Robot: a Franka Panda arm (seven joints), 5 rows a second.
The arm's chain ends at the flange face. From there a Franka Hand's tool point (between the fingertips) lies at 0.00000 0.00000 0.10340 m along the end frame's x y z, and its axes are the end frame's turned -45 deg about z.
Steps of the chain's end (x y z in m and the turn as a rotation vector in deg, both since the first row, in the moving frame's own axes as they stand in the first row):
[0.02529, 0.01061, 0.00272, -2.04, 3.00, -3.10]
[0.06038, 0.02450, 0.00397, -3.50, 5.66, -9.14]
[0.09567, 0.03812, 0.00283, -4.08, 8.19, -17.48]
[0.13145, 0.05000, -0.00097, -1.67, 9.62, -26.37]
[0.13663, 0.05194, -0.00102, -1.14, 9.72, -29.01]
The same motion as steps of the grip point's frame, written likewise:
[0.01178, 0.03178, 0.00251, -3.56, 0.68, -3.10]
[0.02904, 0.07141, 0.00327, -6.48, 1.53, -9.14]
[0.04820, 0.10916, 0.00152, -8.68, 2.91, -17.48]
[0.07059, 0.13985, -0.00244, -7.98, 5.62, -26.37]
[0.07375, 0.14384, -0.00249, -7.68, 6.07, -29.01]

